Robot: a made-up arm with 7 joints.
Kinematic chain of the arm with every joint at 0, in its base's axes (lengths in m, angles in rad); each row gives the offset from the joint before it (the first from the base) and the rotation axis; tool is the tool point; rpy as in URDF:
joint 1: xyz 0 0 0.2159 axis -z
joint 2: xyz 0 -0.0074 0.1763 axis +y
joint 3: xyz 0 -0.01 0.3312 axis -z
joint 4: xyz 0 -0.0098 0.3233 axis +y
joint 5: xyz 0 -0.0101 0.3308 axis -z
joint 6: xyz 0 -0.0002 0.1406 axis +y
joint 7: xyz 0 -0.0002 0.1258 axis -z
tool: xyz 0 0 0 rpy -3.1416 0 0
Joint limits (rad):
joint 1: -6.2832..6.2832
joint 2: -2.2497..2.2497
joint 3: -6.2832..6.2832
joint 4: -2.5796..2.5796
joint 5: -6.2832..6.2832
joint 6: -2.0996..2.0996
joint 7: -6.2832..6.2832
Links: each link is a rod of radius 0.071 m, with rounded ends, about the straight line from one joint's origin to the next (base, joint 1, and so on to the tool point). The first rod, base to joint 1, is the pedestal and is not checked.
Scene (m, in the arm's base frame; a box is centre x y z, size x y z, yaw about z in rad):
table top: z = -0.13
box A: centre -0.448 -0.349 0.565 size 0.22 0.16 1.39 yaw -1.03
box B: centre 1 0.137 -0.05 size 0.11 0.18 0.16 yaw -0.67
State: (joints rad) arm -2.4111 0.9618 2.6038 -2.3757 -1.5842 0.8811 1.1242
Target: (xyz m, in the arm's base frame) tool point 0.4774 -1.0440 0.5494
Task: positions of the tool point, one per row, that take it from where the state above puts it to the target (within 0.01 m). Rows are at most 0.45 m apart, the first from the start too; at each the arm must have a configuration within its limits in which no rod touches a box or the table.
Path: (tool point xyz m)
1: -0.5026 0.2407 0.3819
2: -0.5687 0.2477 0.5914
3: -0.5620 0.1969 0.8352
4: -0.4717 0.0774 1.0687
5: -0.3031 -0.1073 1.2423
6: -0.0772 -0.3375 1.3119
7: 0.1386 -0.6628 1.1963
8: 0.3363 -0.9143 0.9243
9: 0.4773 -1.0440 0.5493

